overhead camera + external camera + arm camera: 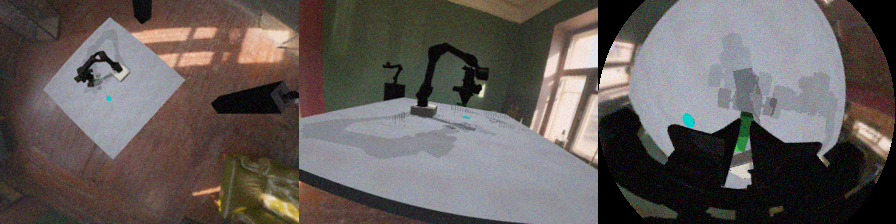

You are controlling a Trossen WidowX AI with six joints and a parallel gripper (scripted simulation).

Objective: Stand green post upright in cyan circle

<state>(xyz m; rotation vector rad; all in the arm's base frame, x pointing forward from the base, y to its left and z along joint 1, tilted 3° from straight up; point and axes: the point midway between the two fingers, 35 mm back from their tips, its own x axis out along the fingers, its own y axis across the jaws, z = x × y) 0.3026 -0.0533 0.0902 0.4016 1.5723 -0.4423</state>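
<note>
The green post is 2 cm behind my gripper tip and 1 cm to the left of it. The rest, counted from my gripper tip: cyan circle 24 cm to the left, 13 cm below, 1 cm ahead.
</note>
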